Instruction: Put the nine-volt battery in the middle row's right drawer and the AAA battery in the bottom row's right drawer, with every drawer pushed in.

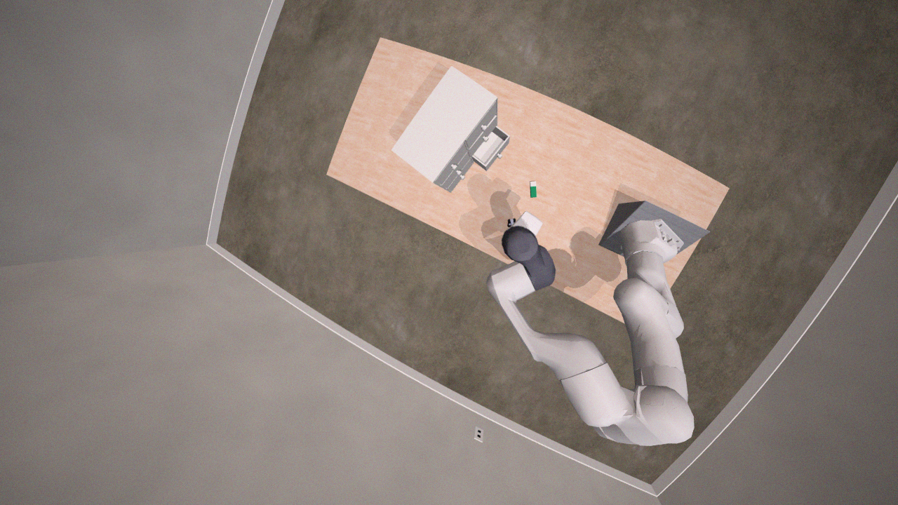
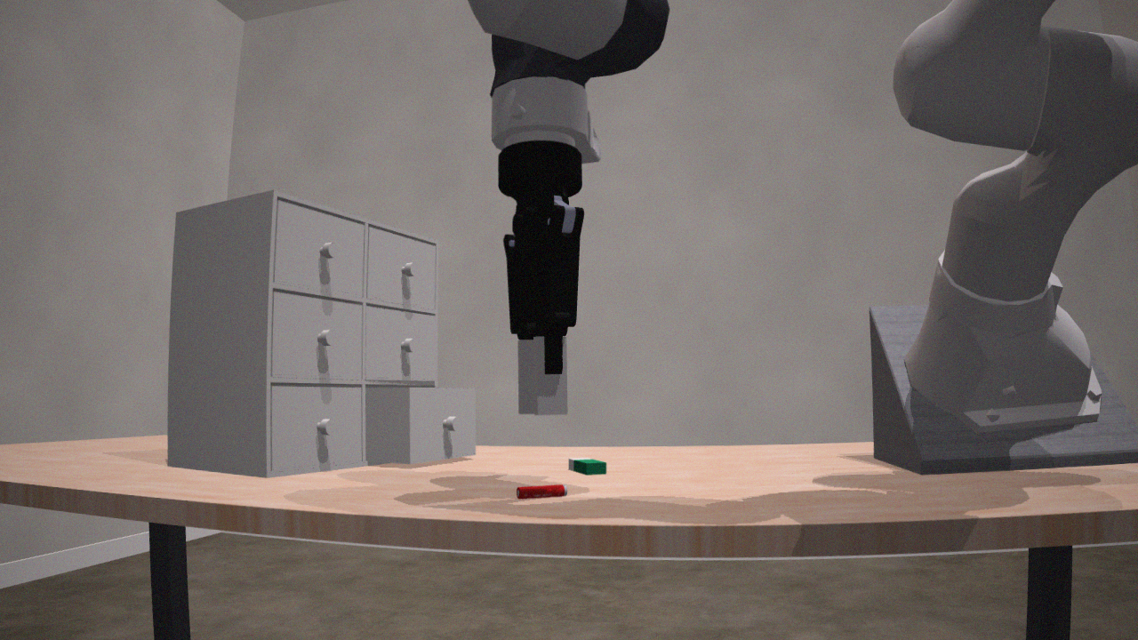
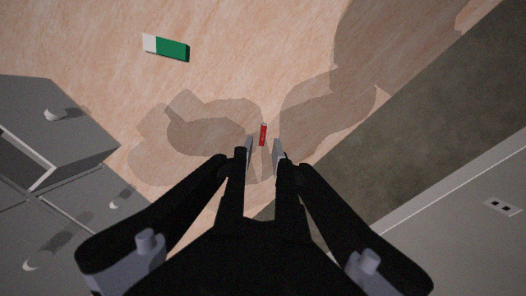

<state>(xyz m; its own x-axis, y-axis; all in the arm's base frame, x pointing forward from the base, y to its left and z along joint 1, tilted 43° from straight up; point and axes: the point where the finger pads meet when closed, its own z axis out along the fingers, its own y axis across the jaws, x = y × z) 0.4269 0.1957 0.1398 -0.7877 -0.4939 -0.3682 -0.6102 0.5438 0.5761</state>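
Right now the red AAA battery is 10 cm below my hand. Also, from my hand: green nine-volt battery 36 cm ahead, 24 cm to the right, 2 cm above.
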